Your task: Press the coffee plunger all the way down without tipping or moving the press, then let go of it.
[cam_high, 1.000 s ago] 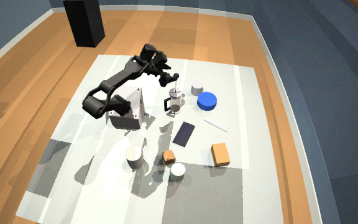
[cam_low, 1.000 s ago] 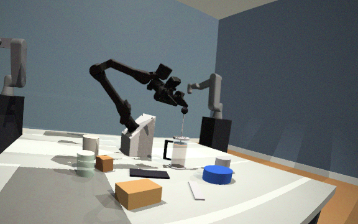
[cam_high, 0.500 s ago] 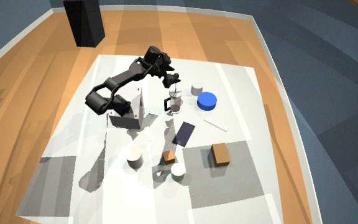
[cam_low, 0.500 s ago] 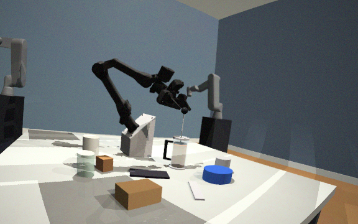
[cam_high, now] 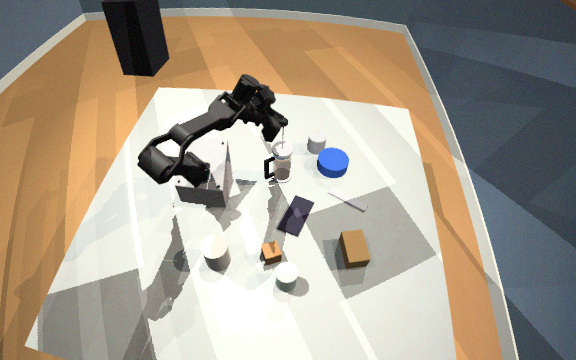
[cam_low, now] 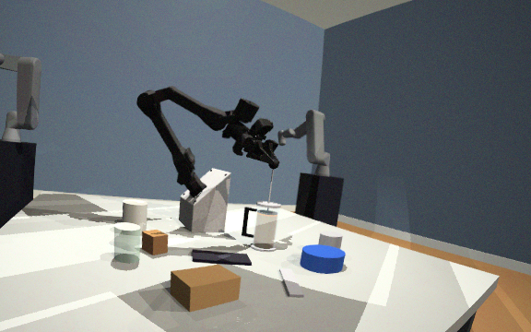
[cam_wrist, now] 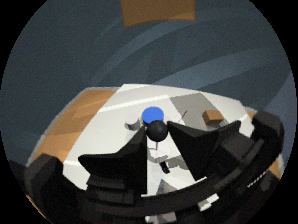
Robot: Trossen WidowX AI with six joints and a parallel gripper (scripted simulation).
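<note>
Right now my gripper tip is 130 mm above the coffee press, 20 mm to the left of it and 20 mm past it. The rest, counted from my gripper tip: blue disc: 240 mm below, 180 mm ahead, 80 mm to the left; then dark tablet: 260 mm below, 170 mm to the right, 80 mm ahead; then grey strip: 260 mm below, 250 mm ahead, 70 mm to the right.
</note>
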